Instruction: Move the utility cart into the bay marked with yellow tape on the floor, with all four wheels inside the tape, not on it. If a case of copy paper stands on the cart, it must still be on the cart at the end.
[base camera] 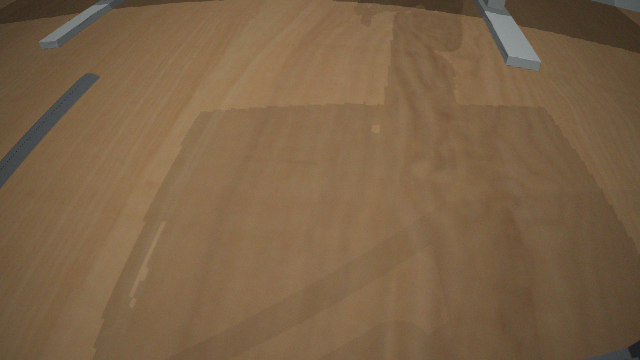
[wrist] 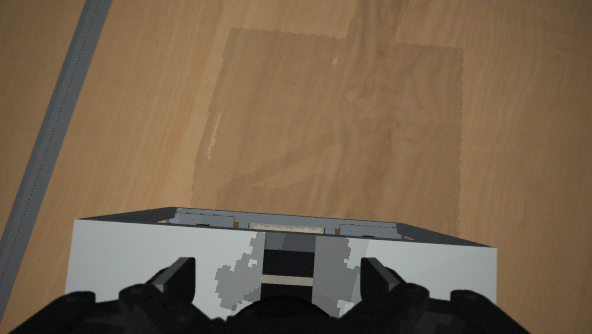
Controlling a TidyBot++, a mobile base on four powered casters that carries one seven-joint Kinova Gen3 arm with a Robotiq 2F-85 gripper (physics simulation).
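Places are measured from the arm's base along level axes (x ahead, y left, z up), in millimetres.
Pixels of known places: gripper, fingertip midpoint: [wrist: 278, 275].
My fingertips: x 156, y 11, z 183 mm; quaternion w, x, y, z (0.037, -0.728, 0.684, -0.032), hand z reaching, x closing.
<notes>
Behind a point stands the place of what it marks.
The utility cart, the yellow tape bay and a case of copy paper do not show in either view. My gripper [wrist: 278, 275] @[x 156, y 11, z 183 mm] is open in the wrist view, its two black fingers wide apart with no object between them. Below and beyond the fingers is a pale box-shaped body [wrist: 140, 250] @[x 121, y 171, z -14 mm] with a dark central slot, which looks like my own base. The gripper hangs over it.
A dark grey strip [base camera: 47, 120] @[x 626, y 510, z -388 mm] [wrist: 61, 110] @[x 357, y 565, z -387 mm] lies along the wooden floor at the left. Two light grey bar-shaped feet, a left one [base camera: 80, 26] @[x 1123, y 695, z -382 mm] and a right one [base camera: 512, 40], stand ahead at the top of the base view. Broad shadows cross the floor between them and me.
</notes>
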